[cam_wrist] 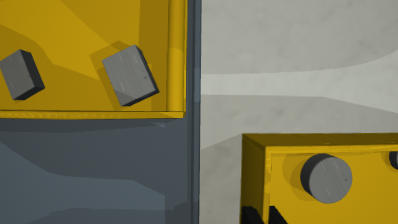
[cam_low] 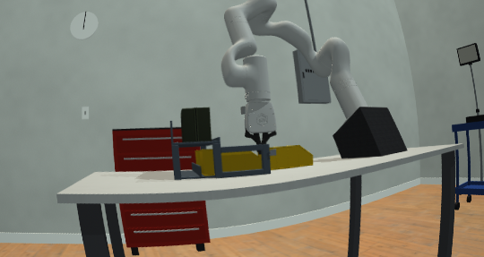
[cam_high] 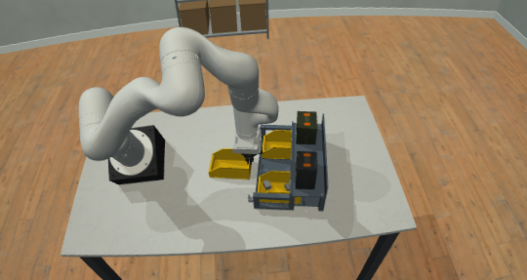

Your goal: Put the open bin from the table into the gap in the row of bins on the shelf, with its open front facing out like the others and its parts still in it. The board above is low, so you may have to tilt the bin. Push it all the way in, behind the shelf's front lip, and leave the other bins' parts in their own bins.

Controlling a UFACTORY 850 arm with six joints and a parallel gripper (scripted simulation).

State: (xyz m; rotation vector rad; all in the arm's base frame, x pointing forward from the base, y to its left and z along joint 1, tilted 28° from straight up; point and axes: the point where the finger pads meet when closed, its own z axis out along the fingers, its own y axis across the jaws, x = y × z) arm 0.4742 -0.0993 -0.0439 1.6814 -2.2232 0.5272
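The grey shelf is 15 cm ahead of my hand, 4 cm to the right of it and 1 cm below it.
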